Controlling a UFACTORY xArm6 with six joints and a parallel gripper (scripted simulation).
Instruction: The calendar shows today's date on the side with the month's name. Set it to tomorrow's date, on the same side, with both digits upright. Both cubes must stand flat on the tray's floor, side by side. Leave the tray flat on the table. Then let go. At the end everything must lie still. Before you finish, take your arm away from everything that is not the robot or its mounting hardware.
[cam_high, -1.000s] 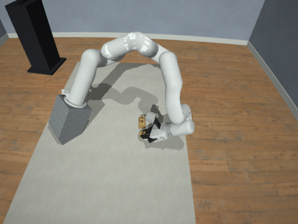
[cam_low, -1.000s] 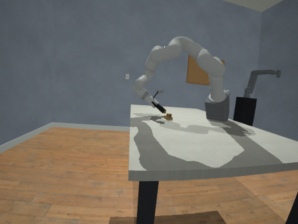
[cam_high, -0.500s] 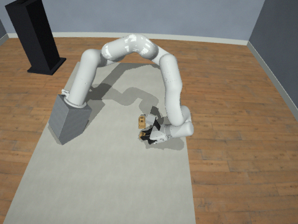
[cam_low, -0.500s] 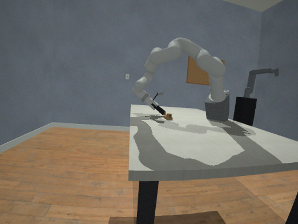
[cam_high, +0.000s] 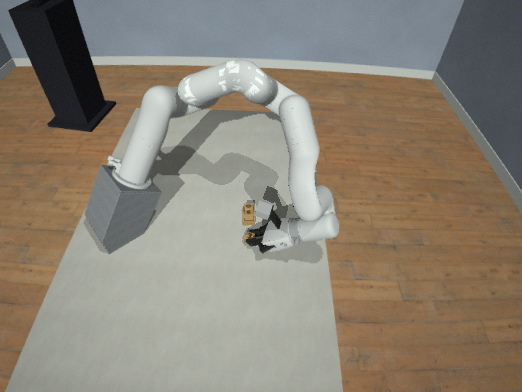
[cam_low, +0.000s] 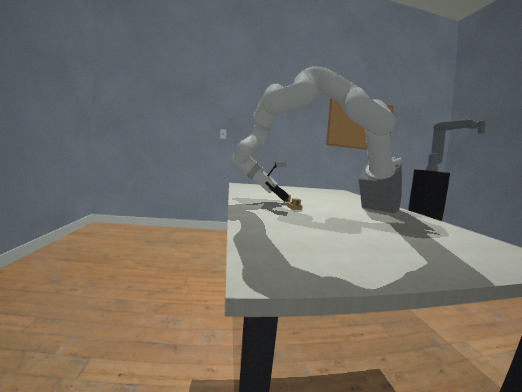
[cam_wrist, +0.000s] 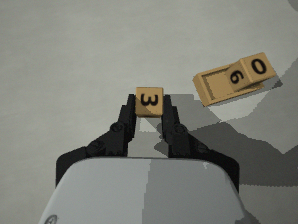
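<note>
My hand is 20 mm past the wooden digit cube and 10 mm above it. Also, from my hand: wooden calendar tray 40 mm behind, 110 mm to the left, 20 mm below.
</note>
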